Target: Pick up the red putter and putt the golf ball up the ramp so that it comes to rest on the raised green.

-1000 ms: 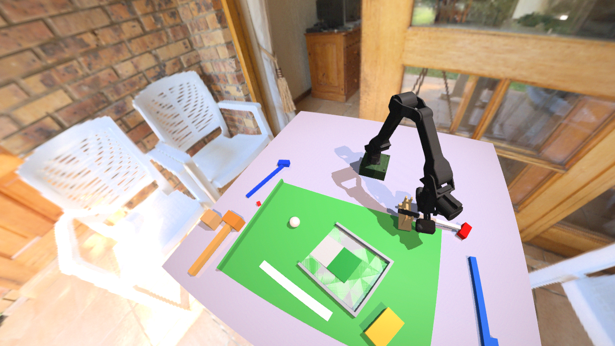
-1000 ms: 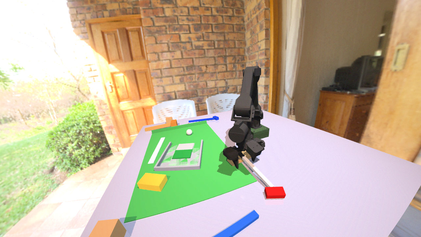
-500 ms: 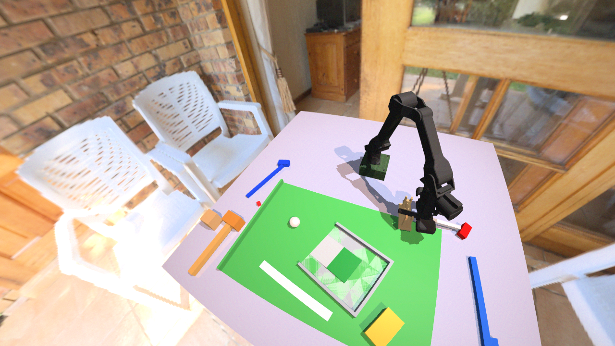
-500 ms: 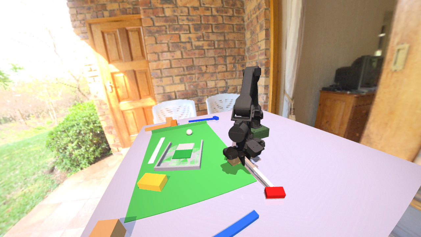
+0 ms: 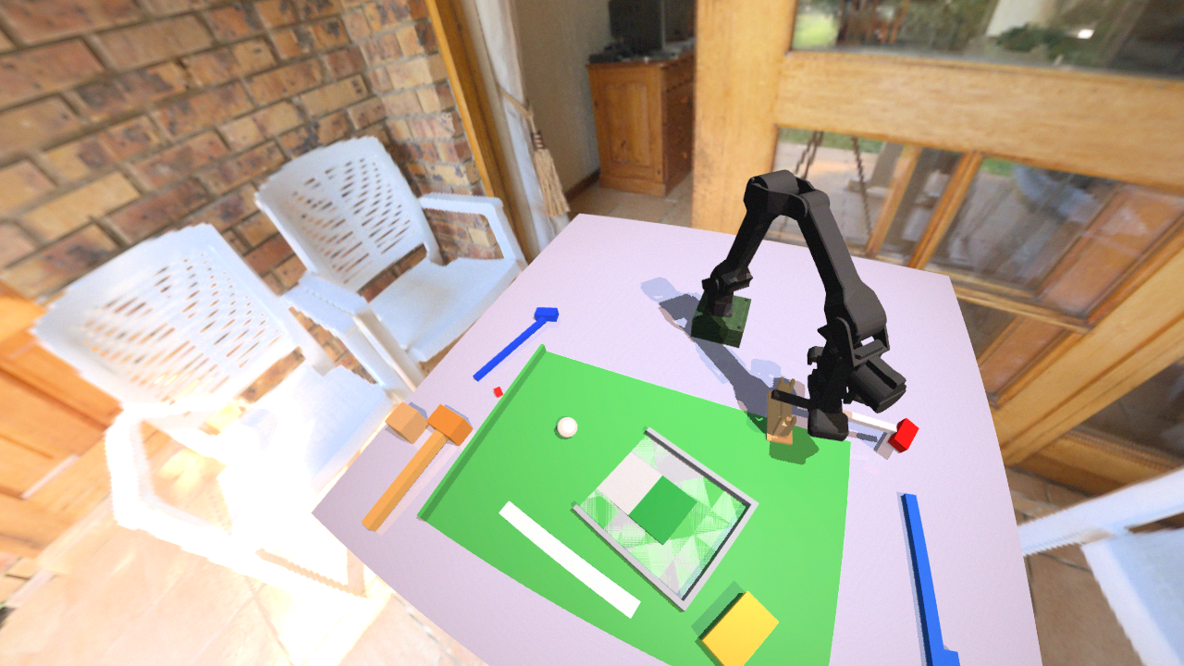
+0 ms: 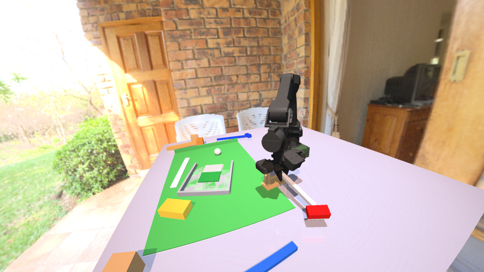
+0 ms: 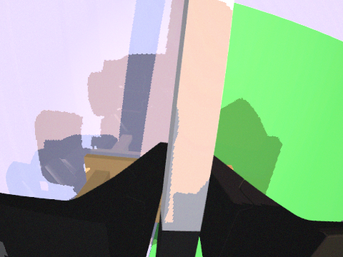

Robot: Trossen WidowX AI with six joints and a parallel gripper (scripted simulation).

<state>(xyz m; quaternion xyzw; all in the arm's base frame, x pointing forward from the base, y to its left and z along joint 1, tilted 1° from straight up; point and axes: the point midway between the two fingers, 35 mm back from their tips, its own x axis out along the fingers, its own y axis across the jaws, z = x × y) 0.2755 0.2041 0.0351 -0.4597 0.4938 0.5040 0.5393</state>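
Now: gripper tip 10 mm short of the red putter, 60 mm to the right of it and 10 mm below it. The rest, counted from my gripper tip: yellow block 390 mm ahead, 120 mm to the right, 40 mm below; then wooden hurdle 20 mm behind, 60 mm to the right, 20 mm below; then white golf ball 110 mm ahead, 490 mm to the right, 30 mm below.
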